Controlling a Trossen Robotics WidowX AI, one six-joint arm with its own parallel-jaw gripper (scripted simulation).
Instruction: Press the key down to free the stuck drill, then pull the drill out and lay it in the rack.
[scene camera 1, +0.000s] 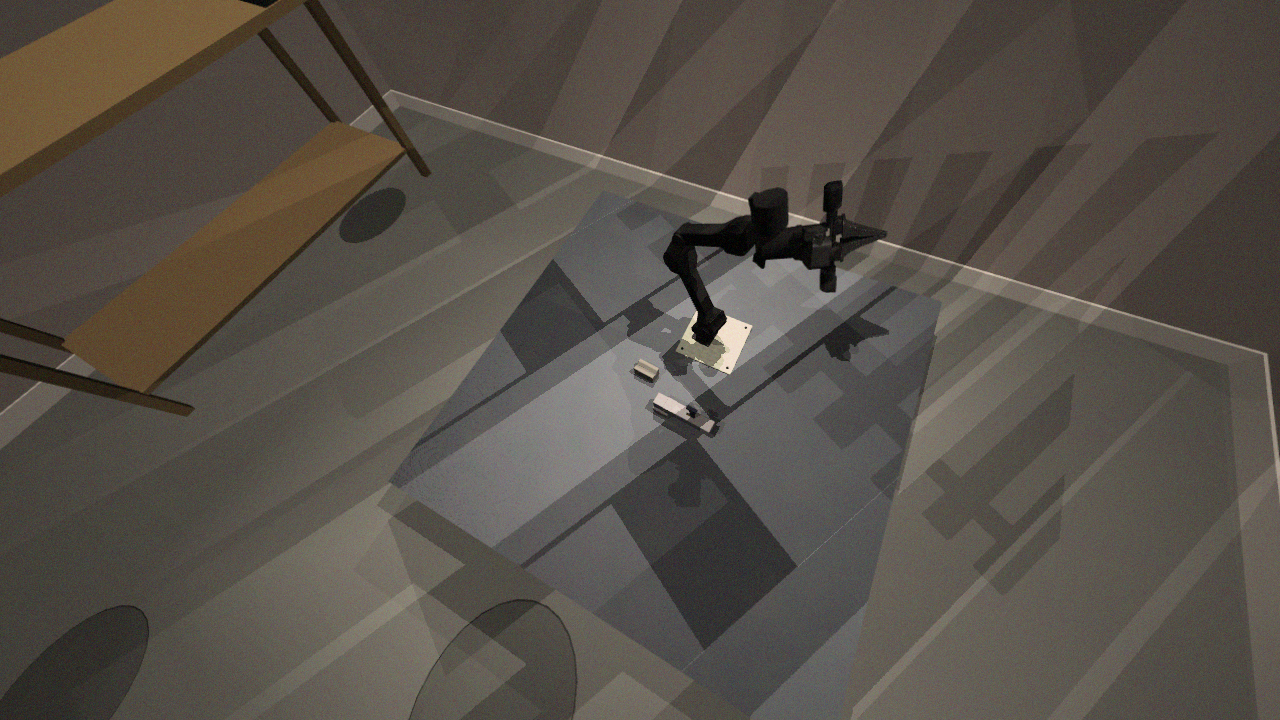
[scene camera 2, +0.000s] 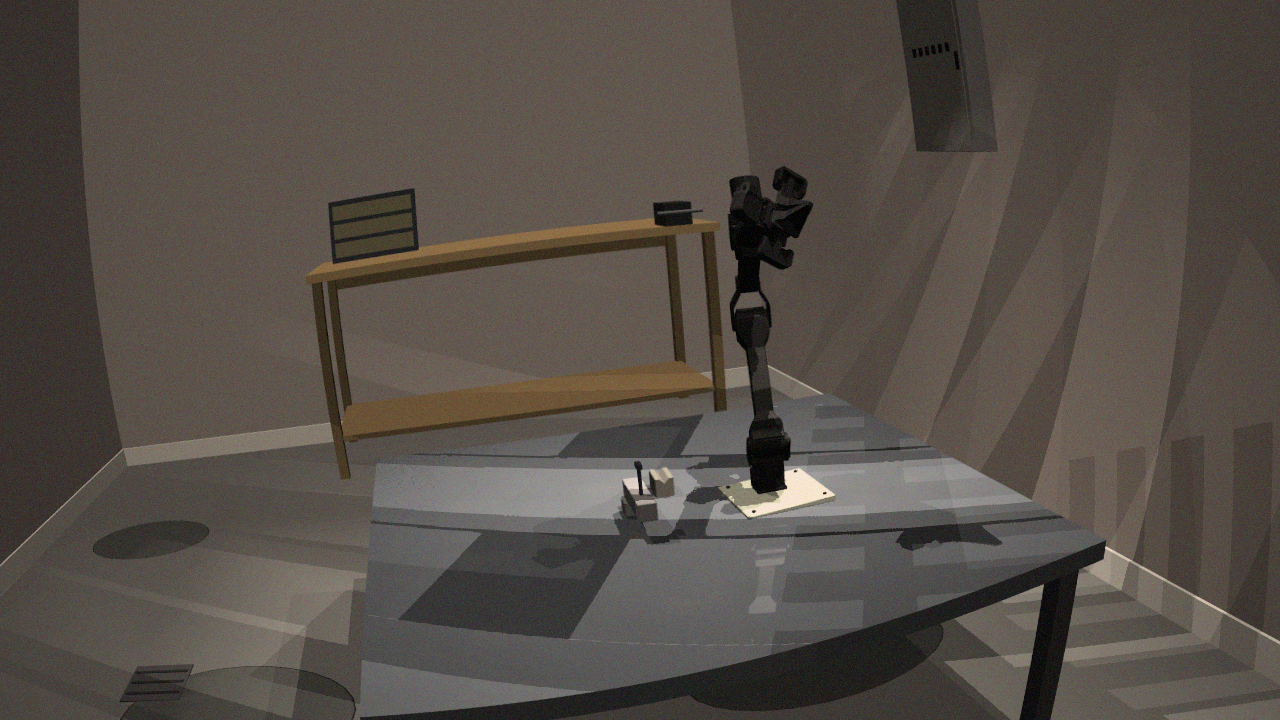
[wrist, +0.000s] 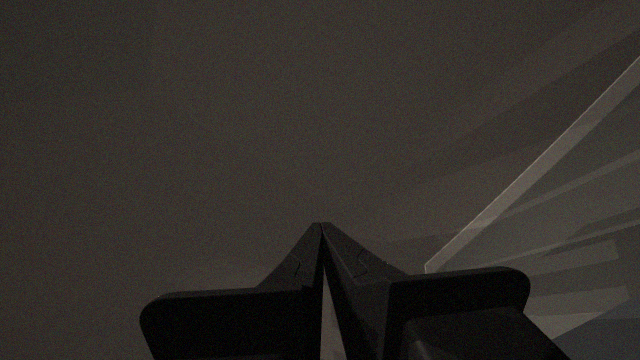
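Observation:
My gripper (scene camera 2: 810, 203) is holding nothing, and it's shut. You'd also find the gripper in the wrist view (wrist: 320, 230), and it's there in scene camera 1 (scene camera 1: 886, 234) too.

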